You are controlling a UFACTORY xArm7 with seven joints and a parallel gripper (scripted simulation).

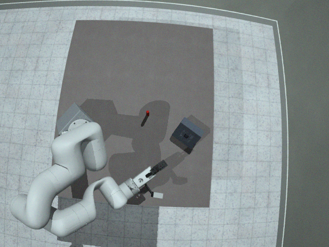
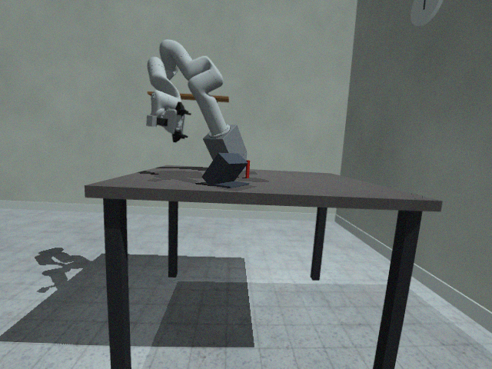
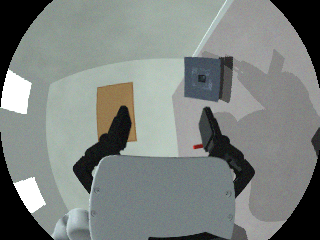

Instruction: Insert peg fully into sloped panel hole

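Right now my hand is 1 cm past the red peg, 28 cm to the right of it and 17 cm above it.
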